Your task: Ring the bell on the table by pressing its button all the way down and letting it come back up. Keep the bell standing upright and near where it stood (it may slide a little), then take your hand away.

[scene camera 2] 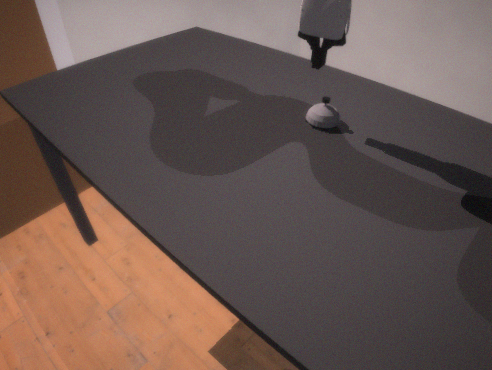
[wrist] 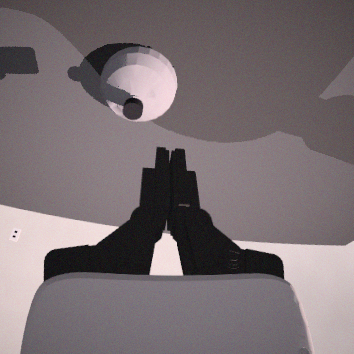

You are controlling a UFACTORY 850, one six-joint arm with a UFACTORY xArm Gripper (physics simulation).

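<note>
A white domed bell (scene camera 2: 322,116) (wrist: 150,82) stands upright on the dark table (scene camera 2: 225,240). Its small black button (scene camera 2: 326,100) (wrist: 133,109) sticks up from the top of the dome. My gripper (scene camera 2: 317,67) (wrist: 167,164) is shut with nothing between its fingers. It points down and hangs in the air above the level of the button, apart from the bell. In the scene view the fingertips show above and slightly left of the button. In the wrist view the bell lies beyond the fingertips, up and to the left.
Shadows of the arm fall across the table around the bell. The table's far edge runs behind the bell, with a pale wall (scene camera 2: 425,55) (wrist: 50,280) beyond. A wall socket (wrist: 15,234) shows in the wrist view. Wooden floor (scene camera 2: 125,300) shows past the table's near edge.
</note>
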